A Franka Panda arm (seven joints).
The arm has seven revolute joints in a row. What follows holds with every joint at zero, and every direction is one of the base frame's.
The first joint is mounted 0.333 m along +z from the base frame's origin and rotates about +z.
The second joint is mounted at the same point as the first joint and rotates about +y.
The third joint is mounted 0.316 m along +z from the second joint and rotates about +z.
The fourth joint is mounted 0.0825 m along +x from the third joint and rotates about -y.
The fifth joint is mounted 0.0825 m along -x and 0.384 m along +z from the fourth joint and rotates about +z.
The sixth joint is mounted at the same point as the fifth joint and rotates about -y.
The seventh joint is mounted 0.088 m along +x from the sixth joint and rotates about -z.
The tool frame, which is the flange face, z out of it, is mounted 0.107 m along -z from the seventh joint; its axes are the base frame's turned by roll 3.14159, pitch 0 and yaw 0 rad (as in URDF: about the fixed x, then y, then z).
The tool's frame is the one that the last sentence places.
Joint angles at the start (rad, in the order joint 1, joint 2, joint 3, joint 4, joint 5, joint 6, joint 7): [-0.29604, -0.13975, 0.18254, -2.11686, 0.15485, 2.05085, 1.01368]
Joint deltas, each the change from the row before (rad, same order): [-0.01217, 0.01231, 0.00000, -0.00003, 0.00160, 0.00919, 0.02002]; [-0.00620, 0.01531, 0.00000, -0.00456, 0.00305, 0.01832, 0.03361]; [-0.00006, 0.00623, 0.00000, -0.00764, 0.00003, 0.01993, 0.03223]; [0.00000, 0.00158, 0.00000, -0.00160, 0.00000, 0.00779, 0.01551]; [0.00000, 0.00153, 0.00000, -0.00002, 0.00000, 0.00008, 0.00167]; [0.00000, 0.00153, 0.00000, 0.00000, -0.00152, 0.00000, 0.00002]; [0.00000, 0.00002, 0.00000, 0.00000, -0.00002, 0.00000, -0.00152]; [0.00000, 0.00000, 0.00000, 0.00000, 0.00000, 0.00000, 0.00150]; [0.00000, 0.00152, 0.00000, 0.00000, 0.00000, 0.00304, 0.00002]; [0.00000, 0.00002, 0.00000, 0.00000, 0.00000, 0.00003, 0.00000]
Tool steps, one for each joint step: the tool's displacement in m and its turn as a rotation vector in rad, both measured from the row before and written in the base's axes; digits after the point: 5 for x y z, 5 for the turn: [0.00198, -0.00702, -0.00542, 0.00520, 0.00469, -0.03373]; [0.00262, -0.00422, -0.00829, 0.00740, 0.00445, -0.04309]; [0.00124, -0.00079, -0.00498, 0.00190, -0.00242, -0.03460]; [0.00063, -0.00028, -0.00084, 0.00062, -0.00283, -0.01635]; [0.00019, -0.00006, -0.00079, 0.00062, 0.00157, -0.00166]; [0.00017, -0.00013, -0.00080, -0.00087, 0.00165, 0.00065]; [0.00000, 0.00000, -0.00001, -0.00016, -0.00014, 0.00151]; [0.00000, 0.00000, 0.00000, 0.00014, 0.00016, -0.00148]; [0.00047, -0.00016, -0.00050, -0.00014, -0.00151, -0.00039]; [0.00001, 0.00000, -0.00001, 0.00000, -0.00001, 0.00000]
